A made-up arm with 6 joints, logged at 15 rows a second.
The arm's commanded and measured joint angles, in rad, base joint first. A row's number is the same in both.
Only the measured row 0 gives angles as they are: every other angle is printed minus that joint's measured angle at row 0.
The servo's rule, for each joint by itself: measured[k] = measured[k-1] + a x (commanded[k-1-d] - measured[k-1]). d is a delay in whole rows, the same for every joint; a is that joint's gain. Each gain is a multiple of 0.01, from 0.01 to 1. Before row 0 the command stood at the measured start. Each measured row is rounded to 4 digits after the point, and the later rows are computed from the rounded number. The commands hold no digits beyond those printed.
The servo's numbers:
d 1
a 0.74 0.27 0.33 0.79 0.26 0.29
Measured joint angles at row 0:
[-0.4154, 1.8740, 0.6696, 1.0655, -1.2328, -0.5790]
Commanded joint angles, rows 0 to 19:
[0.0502, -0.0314, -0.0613, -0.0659, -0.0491, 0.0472]
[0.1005, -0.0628, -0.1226, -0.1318, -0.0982, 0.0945]
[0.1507, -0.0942, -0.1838, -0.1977, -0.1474, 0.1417]
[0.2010, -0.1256, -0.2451, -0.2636, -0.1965, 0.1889]
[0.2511, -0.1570, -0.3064, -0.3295, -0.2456, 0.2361]
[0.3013, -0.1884, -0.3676, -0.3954, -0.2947, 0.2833]
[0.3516, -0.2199, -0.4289, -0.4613, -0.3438, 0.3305]
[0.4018, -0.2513, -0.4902, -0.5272, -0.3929, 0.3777]
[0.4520, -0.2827, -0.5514, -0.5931, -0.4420, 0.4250]
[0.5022, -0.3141, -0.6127, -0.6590, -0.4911, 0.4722]
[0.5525, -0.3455, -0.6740, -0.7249, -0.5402, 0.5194]
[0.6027, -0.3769, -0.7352, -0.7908, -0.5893, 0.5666]
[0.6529, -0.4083, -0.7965, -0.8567, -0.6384, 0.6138]
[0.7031, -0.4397, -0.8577, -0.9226, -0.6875, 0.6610]
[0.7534, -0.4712, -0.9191, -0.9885, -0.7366, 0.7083]
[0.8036, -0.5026, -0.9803, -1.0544, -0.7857, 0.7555]
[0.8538, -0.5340, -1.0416, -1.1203, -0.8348, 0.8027]
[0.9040, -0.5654, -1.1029, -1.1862, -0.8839, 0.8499]
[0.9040, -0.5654, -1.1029, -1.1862, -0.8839, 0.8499]
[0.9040, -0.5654, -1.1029, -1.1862, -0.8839, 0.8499]
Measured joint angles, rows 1 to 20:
[0.0000, 0.0000, 0.0000, 0.0000, 0.0000, 0.0000]
[0.0371, -0.0085, -0.0202, -0.0521, -0.0128, 0.0137]
[0.0840, -0.0232, -0.0540, -0.1151, -0.0350, 0.0371]
[0.1334, -0.0424, -0.0968, -0.1804, -0.0642, 0.0674]
[0.1834, -0.0649, -0.1457, -0.2461, -0.0986, 0.1026]
[0.2335, -0.0898, -0.1987, -0.3120, -0.1368, 0.1413]
[0.2837, -0.1164, -0.2544, -0.3779, -0.1779, 0.1825]
[0.3339, -0.1443, -0.3120, -0.4438, -0.2210, 0.2254]
[0.3841, -0.1732, -0.3708, -0.5097, -0.2657, 0.2696]
[0.4343, -0.2028, -0.4304, -0.5756, -0.3115, 0.3147]
[0.4845, -0.2329, -0.4906, -0.6415, -0.3582, 0.3604]
[0.5348, -0.2633, -0.5511, -0.7074, -0.4055, 0.4065]
[0.5850, -0.2940, -0.6119, -0.7733, -0.4533, 0.4529]
[0.6352, -0.3249, -0.6728, -0.8392, -0.5014, 0.4996]
[0.6854, -0.3559, -0.7338, -0.9051, -0.5498, 0.5464]
[0.7357, -0.3870, -0.7949, -0.9710, -0.5984, 0.5934]
[0.7859, -0.4182, -0.8561, -1.0369, -0.6471, 0.6404]
[0.8361, -0.4495, -0.9173, -1.1028, -0.6959, 0.6875]
[0.8863, -0.4808, -0.9785, -1.1687, -0.7448, 0.7346]
[0.8994, -0.5036, -1.0196, -1.1825, -0.7810, 0.7680]

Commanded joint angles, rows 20 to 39:
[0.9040, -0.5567, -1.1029, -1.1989, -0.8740, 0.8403]
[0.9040, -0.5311, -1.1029, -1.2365, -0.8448, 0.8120]
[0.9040, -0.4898, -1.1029, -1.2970, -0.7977, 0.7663]
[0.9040, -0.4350, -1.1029, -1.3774, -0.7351, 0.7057]
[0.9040, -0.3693, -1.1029, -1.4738, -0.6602, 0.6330]
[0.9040, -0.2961, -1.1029, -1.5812, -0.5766, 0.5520]
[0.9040, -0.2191, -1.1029, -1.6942, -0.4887, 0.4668]
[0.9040, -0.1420, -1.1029, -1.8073, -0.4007, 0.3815]
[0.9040, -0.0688, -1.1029, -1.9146, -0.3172, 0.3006]
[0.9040, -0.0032, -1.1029, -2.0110, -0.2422, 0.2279]
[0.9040, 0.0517, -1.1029, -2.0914, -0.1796, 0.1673]
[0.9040, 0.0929, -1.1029, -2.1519, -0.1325, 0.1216]
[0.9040, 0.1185, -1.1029, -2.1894, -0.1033, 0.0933]
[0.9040, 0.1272, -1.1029, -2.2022, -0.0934, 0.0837]
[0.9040, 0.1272, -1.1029, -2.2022, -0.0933, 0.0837]
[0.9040, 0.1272, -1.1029, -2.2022, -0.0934, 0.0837]
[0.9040, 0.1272, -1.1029, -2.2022, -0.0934, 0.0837]
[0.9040, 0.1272, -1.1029, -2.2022, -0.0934, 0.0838]
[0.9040, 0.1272, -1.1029, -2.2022, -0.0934, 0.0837]
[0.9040, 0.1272, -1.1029, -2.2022, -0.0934, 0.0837]
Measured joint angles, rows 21 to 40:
[0.9028, -0.5203, -1.0471, -1.1854, -0.8078, 0.7918]
[0.9037, -0.5301, -1.0655, -1.1961, -0.8250, 0.8059]
[0.9039, -0.5304, -1.0778, -1.2280, -0.8301, 0.8077]
[0.9040, -0.5194, -1.0861, -1.2825, -0.8217, 0.7957]
[0.9040, -0.4966, -1.0916, -1.3575, -0.7992, 0.7696]
[0.9040, -0.4622, -1.0953, -1.4494, -0.7631, 0.7300]
[0.9040, -0.4174, -1.0978, -1.5535, -0.7146, 0.6784]
[0.9040, -0.3639, -1.0995, -1.6647, -0.6559, 0.6170]
[0.9040, -0.3040, -1.1006, -1.7774, -0.5895, 0.5487]
[0.9040, -0.2405, -1.1014, -1.8858, -0.5187, 0.4768]
[0.9040, -0.1764, -1.1019, -1.9847, -0.4468, 0.4046]
[0.9040, -0.1148, -1.1022, -2.0690, -0.3773, 0.3358]
[0.9040, -0.0587, -1.1024, -2.1345, -0.3137, 0.2737]
[0.9040, -0.0109, -1.1026, -2.1779, -0.2590, 0.2214]
[0.9040, 0.0264, -1.1027, -2.1971, -0.2159, 0.1815]
[0.9040, 0.0536, -1.1028, -2.2011, -0.1840, 0.1531]
[0.9040, 0.0735, -1.1028, -2.2020, -0.1604, 0.1330]
[0.9040, 0.0880, -1.1028, -2.2022, -0.1430, 0.1187]
[0.9040, 0.0986, -1.1028, -2.2022, -0.1301, 0.1086]
[0.9040, 0.1063, -1.1028, -2.2022, -0.1206, 0.1014]

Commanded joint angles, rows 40 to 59:
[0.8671, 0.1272, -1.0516, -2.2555, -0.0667, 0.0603]
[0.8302, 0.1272, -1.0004, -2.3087, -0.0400, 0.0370]
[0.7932, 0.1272, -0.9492, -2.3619, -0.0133, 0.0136]
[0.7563, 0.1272, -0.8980, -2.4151, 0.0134, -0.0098]
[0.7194, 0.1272, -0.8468, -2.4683, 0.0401, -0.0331]
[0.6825, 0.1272, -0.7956, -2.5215, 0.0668, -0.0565]
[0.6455, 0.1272, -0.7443, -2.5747, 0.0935, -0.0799]
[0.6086, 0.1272, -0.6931, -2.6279, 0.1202, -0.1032]
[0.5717, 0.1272, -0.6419, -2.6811, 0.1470, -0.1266]
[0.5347, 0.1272, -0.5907, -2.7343, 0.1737, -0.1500]
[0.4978, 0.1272, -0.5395, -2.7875, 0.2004, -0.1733]
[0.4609, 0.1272, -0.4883, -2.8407, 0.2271, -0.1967]
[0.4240, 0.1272, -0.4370, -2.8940, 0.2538, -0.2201]
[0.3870, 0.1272, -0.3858, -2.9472, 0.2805, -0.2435]
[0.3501, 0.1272, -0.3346, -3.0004, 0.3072, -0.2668]
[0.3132, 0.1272, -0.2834, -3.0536, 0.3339, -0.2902]
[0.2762, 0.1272, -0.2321, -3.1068, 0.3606, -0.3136]
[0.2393, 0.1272, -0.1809, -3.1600, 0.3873, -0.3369]
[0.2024, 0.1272, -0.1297, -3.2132, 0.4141, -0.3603]
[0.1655, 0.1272, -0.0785, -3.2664, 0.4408, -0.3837]
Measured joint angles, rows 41 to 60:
[0.9040, 0.1119, -1.1028, -2.2022, -0.1135, 0.0963]
[0.8767, 0.1160, -1.0859, -2.2443, -0.1013, 0.0859]
[0.8423, 0.1190, -1.0577, -2.2952, -0.0854, 0.0717]
[0.8060, 0.1212, -1.0219, -2.3479, -0.0667, 0.0549]
[0.7692, 0.1228, -0.9810, -2.4010, -0.0459, 0.0361]
[0.7323, 0.1240, -0.9367, -2.4542, -0.0235, 0.0160]
[0.6954, 0.1249, -0.8901, -2.5074, 0.0000, -0.0050]
[0.6585, 0.1255, -0.8420, -2.5606, 0.0243, -0.0267]
[0.6216, 0.1260, -0.7929, -2.6138, 0.0492, -0.0489]
[0.5847, 0.1263, -0.7431, -2.6670, 0.0746, -0.0714]
[0.5477, 0.1265, -0.6928, -2.7202, 0.1004, -0.0942]
[0.5108, 0.1267, -0.6422, -2.7734, 0.1264, -0.1171]
[0.4739, 0.1268, -0.5914, -2.8266, 0.1526, -0.1402]
[0.4370, 0.1269, -0.5404, -2.8798, 0.1789, -0.1634]
[0.4000, 0.1270, -0.4894, -2.9330, 0.2053, -0.1866]
[0.3631, 0.1271, -0.4383, -2.9862, 0.2318, -0.2099]
[0.3262, 0.1271, -0.3872, -3.0394, 0.2583, -0.2332]
[0.2892, 0.1271, -0.3360, -3.0926, 0.2849, -0.2565]
[0.2523, 0.1271, -0.2848, -3.1458, 0.3115, -0.2798]
[0.2154, 0.1271, -0.2336, -3.1990, 0.3382, -0.3031]

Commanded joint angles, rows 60 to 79:
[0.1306, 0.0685, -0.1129, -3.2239, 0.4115, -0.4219]
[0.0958, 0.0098, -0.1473, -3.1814, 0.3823, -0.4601]
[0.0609, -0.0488, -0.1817, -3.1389, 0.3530, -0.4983]
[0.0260, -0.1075, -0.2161, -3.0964, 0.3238, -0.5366]
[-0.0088, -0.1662, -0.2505, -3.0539, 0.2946, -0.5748]
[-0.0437, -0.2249, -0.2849, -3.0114, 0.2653, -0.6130]
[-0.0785, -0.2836, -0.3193, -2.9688, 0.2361, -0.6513]
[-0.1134, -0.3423, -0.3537, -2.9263, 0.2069, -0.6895]
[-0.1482, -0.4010, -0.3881, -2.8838, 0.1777, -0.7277]
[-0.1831, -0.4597, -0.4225, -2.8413, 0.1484, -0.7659]
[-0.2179, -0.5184, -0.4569, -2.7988, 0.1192, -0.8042]
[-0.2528, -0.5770, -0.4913, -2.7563, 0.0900, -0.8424]
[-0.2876, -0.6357, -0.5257, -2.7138, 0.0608, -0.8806]
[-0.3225, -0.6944, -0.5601, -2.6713, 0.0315, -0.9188]
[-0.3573, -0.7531, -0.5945, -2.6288, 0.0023, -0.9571]
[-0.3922, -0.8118, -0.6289, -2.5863, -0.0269, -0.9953]
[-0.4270, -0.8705, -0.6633, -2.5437, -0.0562, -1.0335]
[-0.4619, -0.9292, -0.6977, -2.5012, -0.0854, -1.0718]
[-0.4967, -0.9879, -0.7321, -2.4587, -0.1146, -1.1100]
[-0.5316, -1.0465, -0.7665, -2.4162, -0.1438, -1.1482]
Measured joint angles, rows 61 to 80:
[0.1785, 0.1271, -0.1824, -3.2522, 0.3649, -0.3265]
[0.1431, 0.1113, -0.1595, -3.2298, 0.3770, -0.3542]
[0.1081, 0.0839, -0.1555, -3.1916, 0.3784, -0.3849]
[0.0732, 0.0481, -0.1641, -3.1500, 0.3718, -0.4178]
[0.0383, 0.0061, -0.1813, -3.1077, 0.3593, -0.4523]
[0.0034, -0.0404, -0.2041, -3.0652, 0.3425, -0.4878]
[-0.0315, -0.0902, -0.2308, -3.0227, 0.3224, -0.5241]
[-0.0663, -0.1424, -0.2600, -2.9801, 0.3000, -0.5610]
[-0.1012, -0.1964, -0.2909, -2.9376, 0.2758, -0.5983]
[-0.1360, -0.2516, -0.3230, -2.8951, 0.2503, -0.6358]
[-0.1709, -0.3078, -0.3558, -2.8526, 0.2238, -0.6735]
[-0.2057, -0.3647, -0.3892, -2.8101, 0.1966, -0.7114]
[-0.2406, -0.4220, -0.4229, -2.7676, 0.1689, -0.7494]
[-0.2754, -0.4797, -0.4568, -2.7251, 0.1408, -0.7874]
[-0.3103, -0.5377, -0.4909, -2.6826, 0.1124, -0.8255]
[-0.3451, -0.5959, -0.5251, -2.6401, 0.0838, -0.8637]
[-0.3800, -0.6542, -0.5594, -2.5976, 0.0550, -0.9019]
[-0.4148, -0.7126, -0.5937, -2.5550, 0.0261, -0.9401]
[-0.4497, -0.7711, -0.6280, -2.5125, -0.0029, -0.9783]
[-0.4845, -0.8296, -0.6624, -2.4700, -0.0319, -1.0165]

